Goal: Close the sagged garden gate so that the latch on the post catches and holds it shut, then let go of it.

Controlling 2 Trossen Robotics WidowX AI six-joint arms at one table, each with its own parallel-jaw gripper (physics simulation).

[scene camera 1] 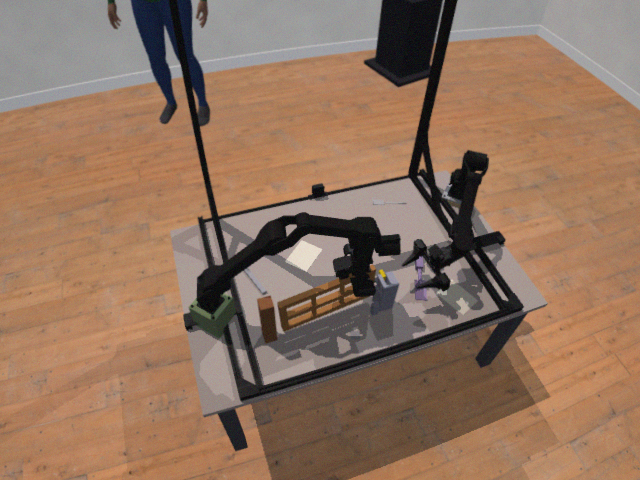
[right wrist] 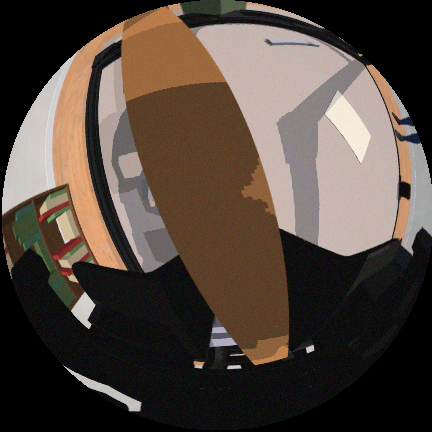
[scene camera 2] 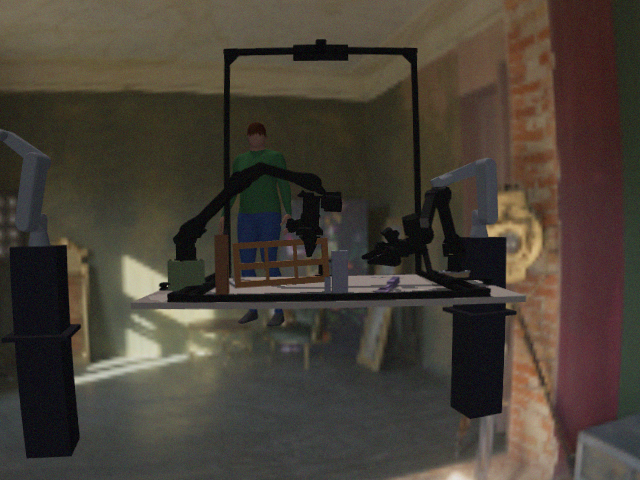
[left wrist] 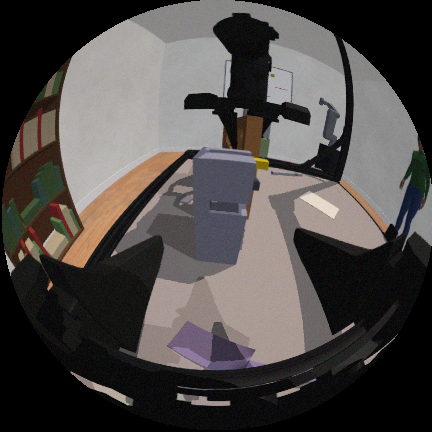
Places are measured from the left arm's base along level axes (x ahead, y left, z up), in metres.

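Pixels of known places: left gripper, fingertip midpoint: [scene camera 1: 409, 276] [scene camera 2: 364, 260] [left wrist: 230, 239]; right gripper, fingertip midpoint: [scene camera 1: 354, 285] [scene camera 2: 309, 256]; left arm's base, link origin: [scene camera 1: 456, 193] [scene camera 2: 454, 270]; right arm's base, link origin: [scene camera 1: 210, 302] [scene camera 2: 185, 260].
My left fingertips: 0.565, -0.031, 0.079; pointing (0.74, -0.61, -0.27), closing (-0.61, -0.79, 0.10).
For each thing: its top centre in the pictures, then the offset to it from my left fingertips, as dx, dy, dz. "spot": a spot on its surface instead.
- wooden gate, top centre: [right wrist: 65, 146] [left wrist: 225, 114] [scene camera 1: 342, 286] [scene camera 2: 291, 238] +0.189, -0.159, +0.077
- brown hinge post, surface spot: [scene camera 1: 267, 320] spot: +0.370, -0.315, +0.029
- grey latch post, surface spot: [left wrist: 220, 185] spot: +0.050, -0.034, +0.008
- yellow piece, surface spot: [left wrist: 261, 163] [scene camera 1: 383, 271] spot: +0.041, -0.080, +0.026
- purple object, top centre: [left wrist: 286, 371] [scene camera 2: 389, 279] [scene camera 1: 420, 268] -0.113, +0.019, -0.075
- pale sheet, top centre: [right wrist: 351, 124] [left wrist: 320, 202] [scene camera 1: 303, 255] +0.009, -0.386, -0.106
- thin grey bar, top centre: [right wrist: 296, 40] [scene camera 1: 253, 277] [left wrist: 287, 171] +0.185, -0.493, -0.097
The wooden gate [scene camera 1: 282, 316] [scene camera 2: 237, 264] [right wrist: 200, 175] stands between the brown hinge post [scene camera 1: 267, 320] [scene camera 2: 221, 263] and the grey latch post [scene camera 1: 386, 297] [scene camera 2: 339, 271] [left wrist: 220, 185]. Its free end is close to the latch post. A yellow piece [scene camera 1: 382, 273] [left wrist: 261, 163] sits at the latch post's top. Whether the latch has caught cannot be seen. My right gripper [scene camera 2: 309, 253] [right wrist: 240, 230] is shut on the gate's top rail near the free end, pointing down. My left gripper [scene camera 1: 412, 273] [left wrist: 230, 239] is open and empty, to the right of the latch post in scene camera 1.
A purple object [scene camera 1: 419, 291] [scene camera 2: 390, 284] [left wrist: 190, 340] lies on the table below my left gripper. A pale sheet [scene camera 1: 303, 255] [left wrist: 320, 205] [right wrist: 350, 127] lies behind the gate. A thin grey bar [scene camera 1: 255, 280] lies near the hinge post. A black frame surrounds the work area.
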